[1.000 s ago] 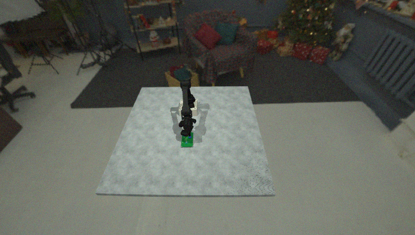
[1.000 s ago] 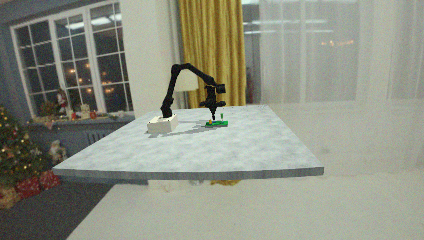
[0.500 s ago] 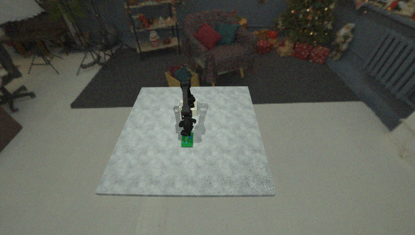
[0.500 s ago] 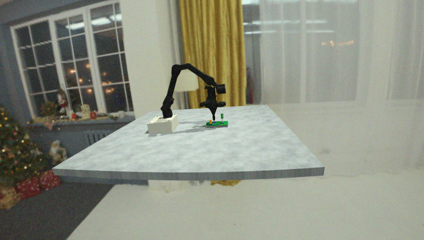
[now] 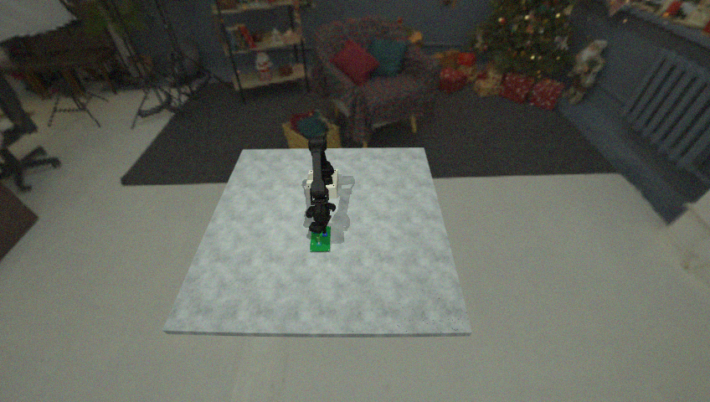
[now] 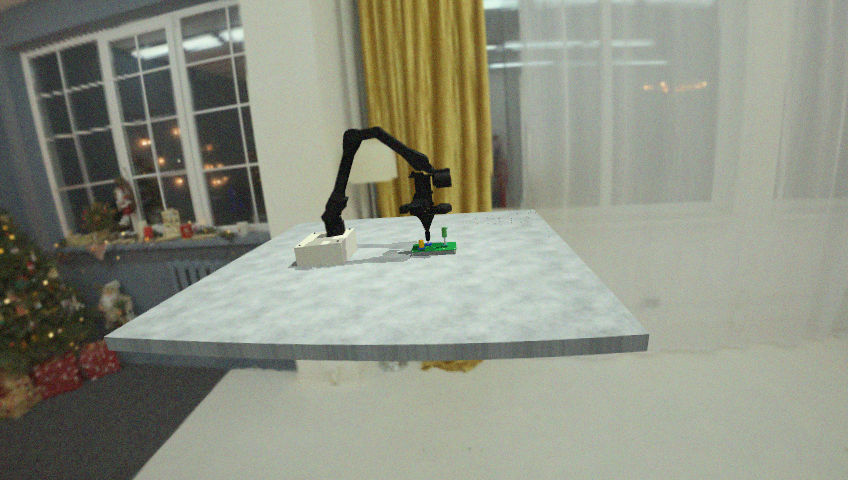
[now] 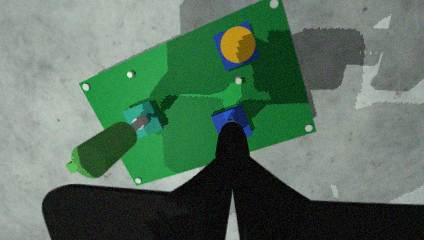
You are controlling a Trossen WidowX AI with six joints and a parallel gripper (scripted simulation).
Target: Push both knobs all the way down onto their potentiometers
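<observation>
The green knob is 6 cm ahead of my gripper tip and 4 cm to the right of it.
</observation>
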